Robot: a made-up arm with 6 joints. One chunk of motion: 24 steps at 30 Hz.
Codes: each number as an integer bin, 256 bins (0 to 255) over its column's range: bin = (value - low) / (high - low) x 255, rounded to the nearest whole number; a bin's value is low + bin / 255 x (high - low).
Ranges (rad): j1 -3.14..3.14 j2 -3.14..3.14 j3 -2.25..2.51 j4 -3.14..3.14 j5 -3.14..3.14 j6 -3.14..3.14
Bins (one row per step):
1: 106 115 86 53 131 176
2: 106 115 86 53 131 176
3: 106 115 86 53 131 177
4: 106 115 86 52 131 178
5: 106 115 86 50 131 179
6: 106 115 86 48 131 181
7: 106 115 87 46 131 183
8: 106 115 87 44 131 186
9: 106 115 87 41 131 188
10: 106 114 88 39 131 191
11: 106 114 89 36 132 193
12: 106 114 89 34 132 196
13: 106 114 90 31 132 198
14: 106 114 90 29 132 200
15: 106 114 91 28 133 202
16: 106 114 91 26 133 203
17: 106 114 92 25 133 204
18: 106 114 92 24 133 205
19: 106 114 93 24 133 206
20: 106 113 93 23 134 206
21: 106 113 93 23 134 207
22: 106 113 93 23 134 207
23: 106 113 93 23 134 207
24: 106 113 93 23 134 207
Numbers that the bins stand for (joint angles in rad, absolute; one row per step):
1: -0.5295 -0.3078 -0.6447 -1.8347 0.0862 1.1944
2: -0.5295 -0.3078 -0.6447 -1.8347 0.0862 1.1944
3: -0.5295 -0.3078 -0.6447 -1.8347 0.0862 1.2191
4: -0.5295 -0.3078 -0.6447 -1.8594 0.0862 1.2437
5: -0.5295 -0.3078 -0.6447 -1.9086 0.0862 1.2683
6: -0.5295 -0.3078 -0.6447 -1.9579 0.0862 1.3176
7: -0.5295 -0.3078 -0.6260 -2.0071 0.0862 1.3668
8: -0.5295 -0.3078 -0.6260 -2.0564 0.0862 1.4407
9: -0.5295 -0.3078 -0.6260 -2.1303 0.0862 1.4900
10: -0.5295 -0.3325 -0.6073 -2.1795 0.0862 1.5638
11: -0.5295 -0.3325 -0.5887 -2.2534 0.1108 1.6131
12: -0.5295 -0.3325 -0.5887 -2.3027 0.1108 1.6870
13: -0.5295 -0.3325 -0.5700 -2.3765 0.1108 1.7362
14: -0.5295 -0.3325 -0.5700 -2.4258 0.1108 1.7855
15: -0.5295 -0.3325 -0.5513 -2.4504 0.1355 1.8347
16: -0.5295 -0.3325 -0.5513 -2.4997 0.1355 1.8594
17: -0.5295 -0.3325 -0.5327 -2.5243 0.1355 1.8840
18: -0.5295 -0.3325 -0.5327 -2.5489 0.1355 1.9086
19: -0.5295 -0.3325 -0.5140 -2.5489 0.1355 1.9333
20: -0.5295 -0.3571 -0.5140 -2.5736 0.1601 1.9333
21: -0.5295 -0.3571 -0.5140 -2.5736 0.1601 1.9579
22: -0.5295 -0.3571 -0.5140 -2.5736 0.1601 1.9579
23: -0.5295 -0.3571 -0.5140 -2.5736 0.1601 1.9579
24: -0.5295 -0.3571 -0.5140 -2.5736 0.1601 1.9579

